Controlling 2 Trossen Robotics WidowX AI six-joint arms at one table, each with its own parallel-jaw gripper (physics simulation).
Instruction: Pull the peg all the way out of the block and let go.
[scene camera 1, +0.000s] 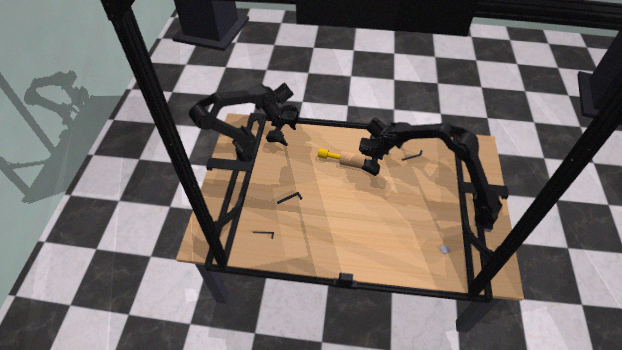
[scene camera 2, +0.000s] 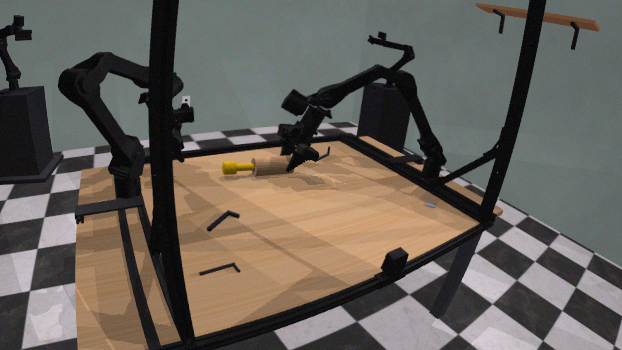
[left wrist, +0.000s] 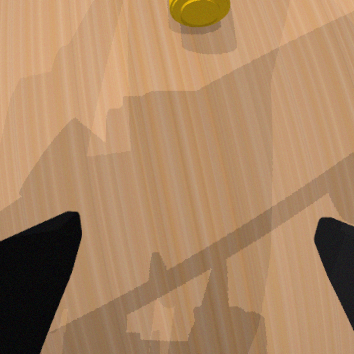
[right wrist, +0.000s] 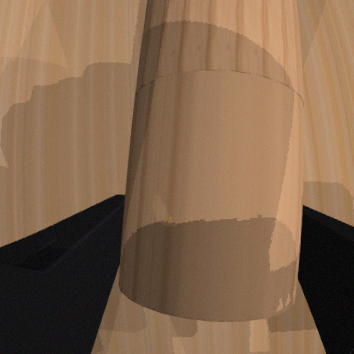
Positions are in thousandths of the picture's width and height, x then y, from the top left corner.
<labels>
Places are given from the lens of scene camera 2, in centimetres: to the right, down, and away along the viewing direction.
my left gripper (scene camera 2: 295, 444): -36, -6, 92
my right gripper (scene camera 2: 456, 479): -8, -2, 107
</labels>
